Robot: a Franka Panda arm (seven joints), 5 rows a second.
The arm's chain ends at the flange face. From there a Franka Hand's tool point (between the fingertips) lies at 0.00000 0.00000 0.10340 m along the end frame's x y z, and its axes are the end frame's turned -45 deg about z.
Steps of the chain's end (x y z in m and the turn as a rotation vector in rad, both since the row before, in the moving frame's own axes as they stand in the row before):
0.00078 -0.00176 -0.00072 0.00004 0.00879 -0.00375
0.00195 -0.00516 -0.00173 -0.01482 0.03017 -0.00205
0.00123 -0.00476 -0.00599 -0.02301 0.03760 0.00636
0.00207 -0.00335 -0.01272 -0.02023 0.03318 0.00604
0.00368 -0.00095 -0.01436 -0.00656 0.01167 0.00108
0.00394 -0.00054 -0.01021 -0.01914 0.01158 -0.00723
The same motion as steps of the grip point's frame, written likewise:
0.00244 -0.00005 -0.00072 -0.00619 0.00624 -0.00375
0.00615 0.00102 -0.00179 -0.03181 0.01085 -0.00205
0.00529 0.00194 -0.00609 -0.04286 0.01032 0.00636
0.00477 0.00300 -0.01280 -0.03777 0.00916 0.00604
0.00365 0.00326 -0.01437 -0.01289 0.00361 0.00108
0.00262 0.00465 -0.01024 -0.02172 -0.00535 -0.00723

